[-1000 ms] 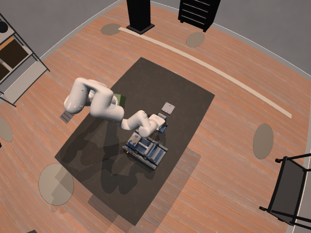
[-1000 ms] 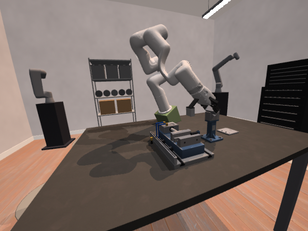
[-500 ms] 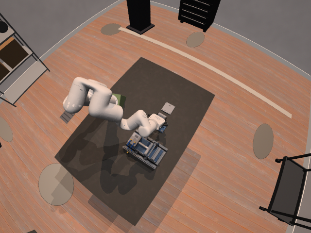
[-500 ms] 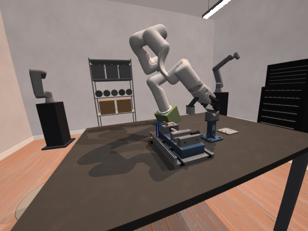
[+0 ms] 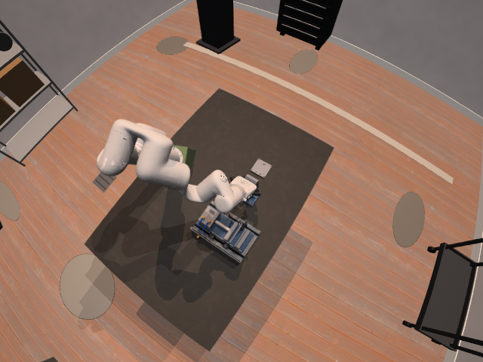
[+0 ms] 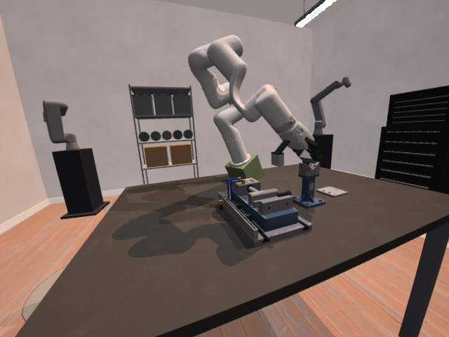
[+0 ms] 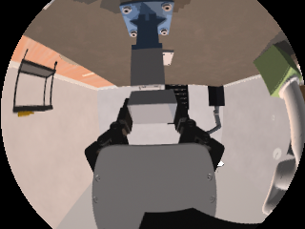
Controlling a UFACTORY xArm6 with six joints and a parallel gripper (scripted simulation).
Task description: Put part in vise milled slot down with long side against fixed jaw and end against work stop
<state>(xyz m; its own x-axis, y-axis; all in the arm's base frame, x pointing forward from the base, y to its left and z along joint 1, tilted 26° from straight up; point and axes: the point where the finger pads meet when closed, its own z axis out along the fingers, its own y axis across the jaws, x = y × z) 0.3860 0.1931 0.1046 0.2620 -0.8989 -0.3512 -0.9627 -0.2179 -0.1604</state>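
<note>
My gripper is now 1 cm to the right of the part and 1 cm above it. Round my hand: air cylinder (23 cm to the right, 11 cm below, 6 cm behind); grey rail (31 cm to the right, 16 cm below, 5 cm ahead).
</note>
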